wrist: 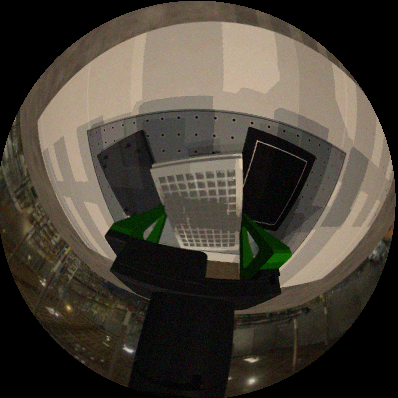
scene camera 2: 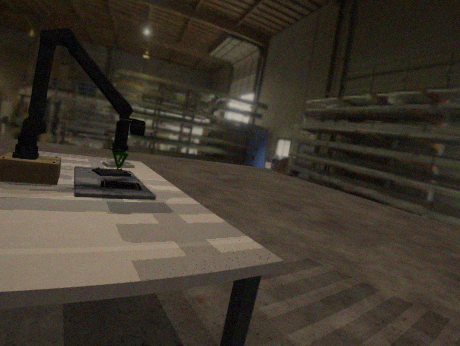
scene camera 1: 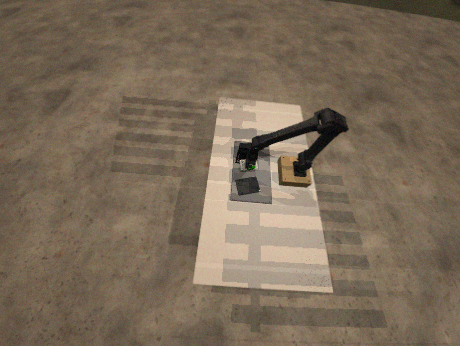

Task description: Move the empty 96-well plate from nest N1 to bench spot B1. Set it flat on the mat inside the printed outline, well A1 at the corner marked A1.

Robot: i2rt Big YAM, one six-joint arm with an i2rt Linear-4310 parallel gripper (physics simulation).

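Places are measured from the arm's base along level axes (x ahead, y left, z up), in centimetres.
Where they show: gripper, between the fingertips: (wrist: 204, 212) (scene camera 2: 117, 165) (scene camera 1: 248, 165); arm's base, origin of its link: (scene camera 2: 26, 156) (scene camera 1: 299, 169).
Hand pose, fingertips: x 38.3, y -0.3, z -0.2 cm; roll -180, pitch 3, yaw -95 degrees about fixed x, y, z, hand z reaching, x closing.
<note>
Things, the pixels of their top centre, and the offset from my fingertips. Level surfaces: height alone.
- pale 96-well plate, centre of its top: (wrist: 202, 219) (scene camera 2: 118, 162) (scene camera 1: 248, 164) dx +0.3, dy +0.0, dz +1.5 cm
- Nest N1, centre of its top: (wrist: 127, 186) (scene camera 2: 111, 169) (scene camera 1: 248, 184) dx -0.2, dy +14.3, dz -4.5 cm
- black mat, height of its surface: dz -6.4 cm
- white table, height of its surface: dz -7.9 cm
The pale 96-well plate (scene camera 1: 243, 164) (scene camera 2: 128, 164) (wrist: 202, 205) is between the green fingers of my gripper (scene camera 1: 250, 166) (scene camera 2: 119, 165) (wrist: 204, 212), which is shut on its two sides. The plate is held above the board, between nest and mat. Nest N1 (scene camera 1: 247, 186) (scene camera 2: 111, 172) (wrist: 125, 167), a dark square holder, is empty, left of the plate in the wrist view. The black mat (scene camera 1: 240, 154) (scene camera 2: 121, 185) (wrist: 272, 185) with its thin white outline is to the right there, its left edge partly hidden by the plate. The A1 mark and the plate's well A1 cannot be made out.
The grey board (scene camera 1: 265, 195) (scene camera 2: 84, 189) (wrist: 172, 142) with small holes carries the nest and mat. The arm's wooden base block (scene camera 1: 286, 176) (scene camera 2: 30, 172) stands beside it. Striped shadows cross the white table (scene camera 1: 210, 265) (scene camera 2: 65, 240).
</note>
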